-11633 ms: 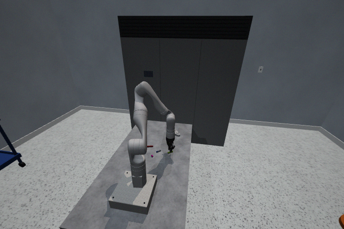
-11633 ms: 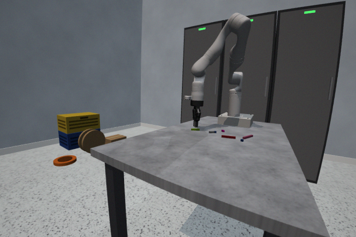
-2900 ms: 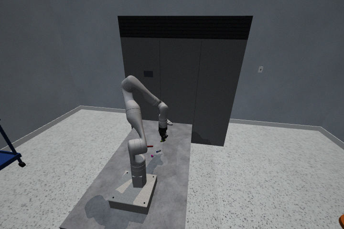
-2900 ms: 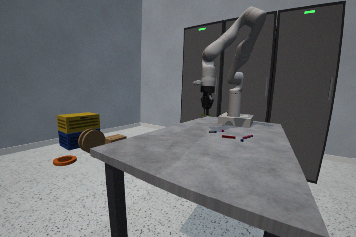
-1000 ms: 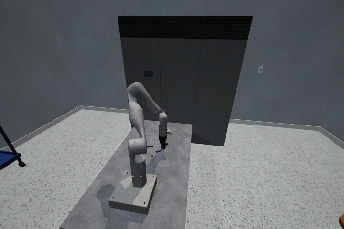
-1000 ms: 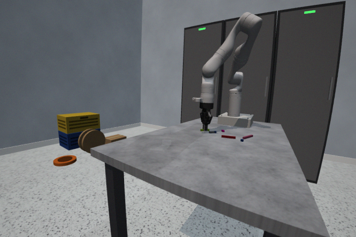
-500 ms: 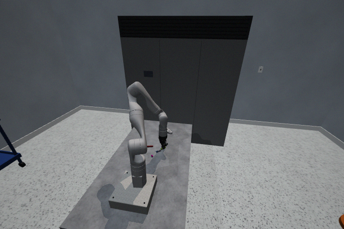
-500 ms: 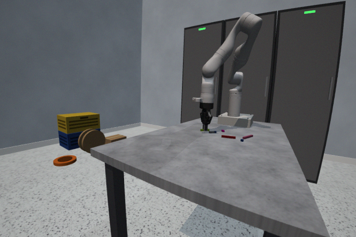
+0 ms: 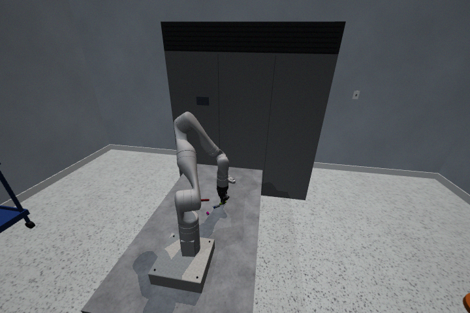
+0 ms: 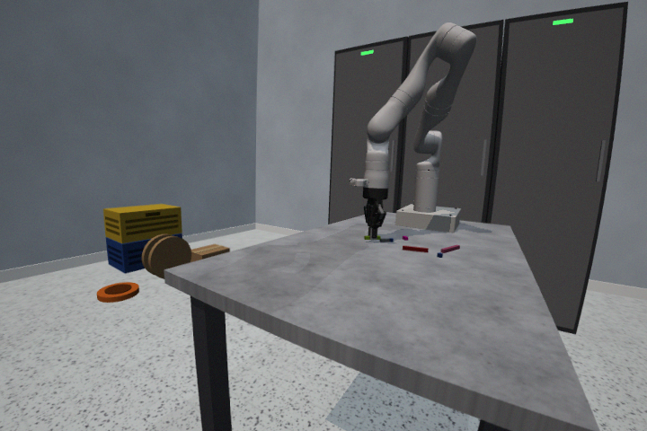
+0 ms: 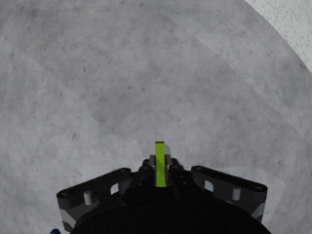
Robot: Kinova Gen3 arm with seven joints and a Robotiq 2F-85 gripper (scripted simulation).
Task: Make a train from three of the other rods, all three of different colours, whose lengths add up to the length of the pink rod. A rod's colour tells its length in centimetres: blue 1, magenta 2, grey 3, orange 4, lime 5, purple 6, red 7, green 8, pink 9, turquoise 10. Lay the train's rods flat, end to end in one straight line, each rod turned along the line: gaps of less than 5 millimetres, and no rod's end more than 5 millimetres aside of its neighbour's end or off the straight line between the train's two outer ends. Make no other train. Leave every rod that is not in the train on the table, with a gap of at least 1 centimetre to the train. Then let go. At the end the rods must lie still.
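Now: the grey rod 3 cm behind my hand, 3 cm to the left of it and 2 cm below it. Also, from my hand: magenta rod 9 cm behind, 9 cm to the left, 2 cm below; then red rod 3 cm ahead, 13 cm to the left, 2 cm below; then lime rod 1 cm below.
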